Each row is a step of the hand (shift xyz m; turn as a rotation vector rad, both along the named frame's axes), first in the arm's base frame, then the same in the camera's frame.
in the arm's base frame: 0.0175 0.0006 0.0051 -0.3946 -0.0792 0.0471
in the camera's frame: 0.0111 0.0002 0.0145 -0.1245 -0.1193 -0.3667
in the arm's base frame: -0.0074 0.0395 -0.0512 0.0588 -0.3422 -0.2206
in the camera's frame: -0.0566 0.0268 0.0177 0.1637 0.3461 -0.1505
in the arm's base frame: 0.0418 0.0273 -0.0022 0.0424 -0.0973 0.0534
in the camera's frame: 0.0012 0.0026 0.0499 0.1165 0.0042 -0.0232
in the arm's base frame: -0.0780 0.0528 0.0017 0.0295 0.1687 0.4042
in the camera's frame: -0.0766 -0.0444 -0.0323 0.0936 -0.4122 0.1185
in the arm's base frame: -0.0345 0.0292 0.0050 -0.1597 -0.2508 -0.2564
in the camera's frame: -0.0359 -0.0257 -0.0109 -0.0307 0.2798 -0.2737
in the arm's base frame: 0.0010 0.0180 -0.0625 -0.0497 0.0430 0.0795
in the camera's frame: -0.0427 0.0476 0.0120 -0.0171 -0.1005 -0.0159
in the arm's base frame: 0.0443 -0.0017 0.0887 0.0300 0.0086 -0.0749
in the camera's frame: 0.0673 -0.0644 0.0340 -0.0272 0.0703 0.0301
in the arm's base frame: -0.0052 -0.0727 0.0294 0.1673 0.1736 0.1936
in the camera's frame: 0.0629 0.0020 -0.0471 0.0584 -0.1920 0.2353
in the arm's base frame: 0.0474 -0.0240 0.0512 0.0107 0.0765 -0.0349
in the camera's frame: 0.0663 -0.0219 0.0238 -0.0654 0.0028 0.0538
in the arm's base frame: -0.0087 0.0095 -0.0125 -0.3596 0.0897 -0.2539
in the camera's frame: -0.0173 0.0047 -0.0014 -0.3724 0.0855 -0.2363
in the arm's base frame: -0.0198 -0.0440 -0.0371 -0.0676 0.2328 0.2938
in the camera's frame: 0.0027 0.0445 -0.0414 -0.0555 -0.3686 0.0785
